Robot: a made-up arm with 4 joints.
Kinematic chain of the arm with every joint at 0, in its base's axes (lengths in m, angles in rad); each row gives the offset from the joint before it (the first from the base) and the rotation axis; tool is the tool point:
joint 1: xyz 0 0 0.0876 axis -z
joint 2: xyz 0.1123 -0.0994 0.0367 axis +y
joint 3: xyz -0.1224 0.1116 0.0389 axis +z
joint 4: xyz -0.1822 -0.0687 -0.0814 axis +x
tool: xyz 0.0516 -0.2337 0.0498
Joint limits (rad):
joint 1: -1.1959..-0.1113
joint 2: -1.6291..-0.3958
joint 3: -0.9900..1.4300
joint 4: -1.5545..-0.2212
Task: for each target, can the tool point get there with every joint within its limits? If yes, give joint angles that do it. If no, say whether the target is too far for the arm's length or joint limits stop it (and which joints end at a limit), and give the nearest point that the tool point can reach.
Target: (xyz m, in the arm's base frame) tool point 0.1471 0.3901 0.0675
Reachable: no: joint limits stop it (at a limit: joint 1, joint 2, joint 3, joint 4) | nearest point 0.2274 0.1485 0.2321 | short by 0.303 m
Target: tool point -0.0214 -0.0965 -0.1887
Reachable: yes | joints -0.6714 -1.5269 -0.5489 -0.9362
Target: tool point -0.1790 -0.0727 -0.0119
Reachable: yes | joints -0.6650 -1.0716 -0.7451 -1.3777
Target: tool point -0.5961 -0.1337 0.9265
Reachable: no: too far | nearest point -0.2005 -0.0450 0.2129 | short by 0.821 m
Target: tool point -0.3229 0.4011 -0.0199
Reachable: no: joint limits stop it (at a limit: joint 1, joint 3, joint 4) | nearest point -0.1677 0.0909 0.0245 | short by 0.350 m
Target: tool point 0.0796 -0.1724 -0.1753
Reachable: yes | joints -0.8878 -1.3032 -0.3974 -0.4799
